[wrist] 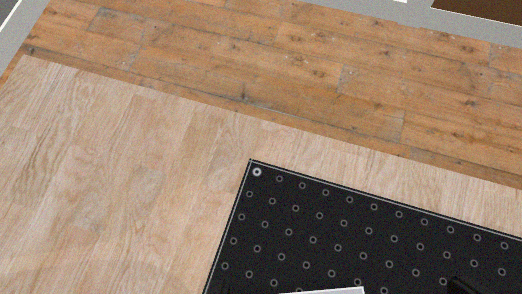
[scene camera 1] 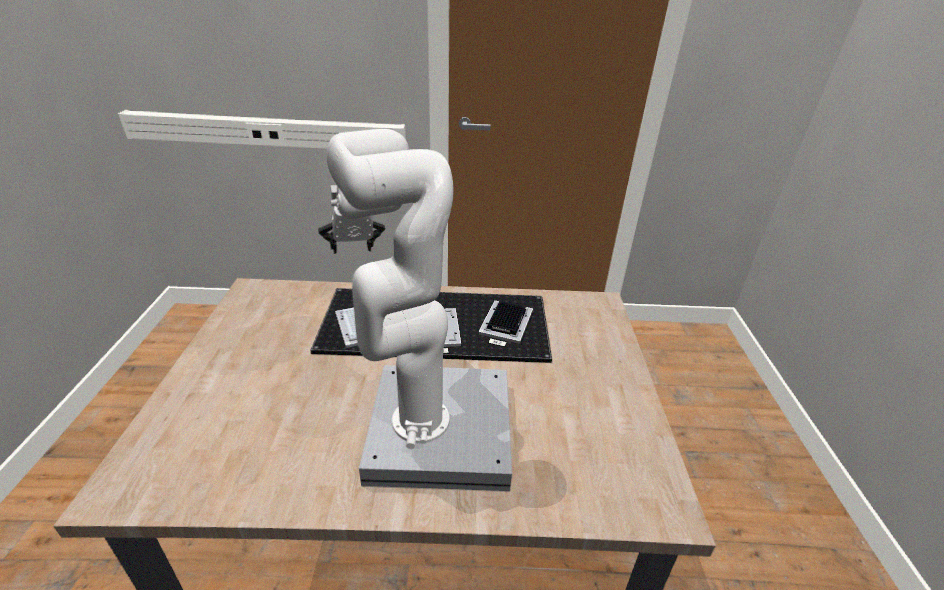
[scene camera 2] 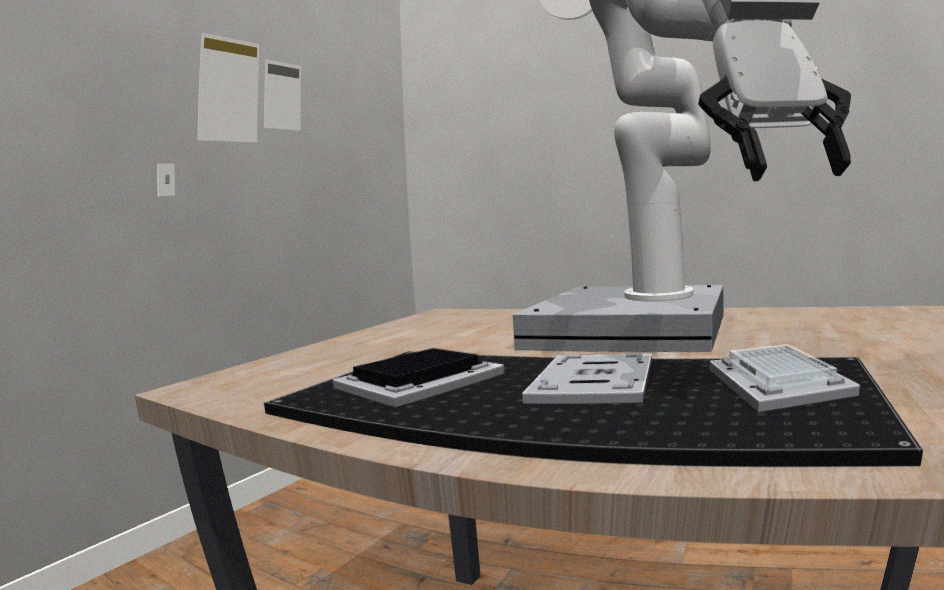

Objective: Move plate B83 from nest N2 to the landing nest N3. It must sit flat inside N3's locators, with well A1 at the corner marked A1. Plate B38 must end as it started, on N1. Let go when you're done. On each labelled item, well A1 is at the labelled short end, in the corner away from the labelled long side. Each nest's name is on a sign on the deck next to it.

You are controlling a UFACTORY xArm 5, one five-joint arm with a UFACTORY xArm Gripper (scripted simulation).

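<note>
Through scene camera 2 I can see a nest (scene camera 2: 558, 375), a black plate (scene camera 2: 424, 366), a clear plate (scene camera 2: 783, 365) and my gripper (scene camera 2: 802, 172). Scene camera 1 gives me my gripper (scene camera 1: 352, 248) again, along with the black plate (scene camera 1: 507, 317). As for the wrist view, the clear plate is out of frame there, and the black plate is out of frame in the wrist view too.
</note>
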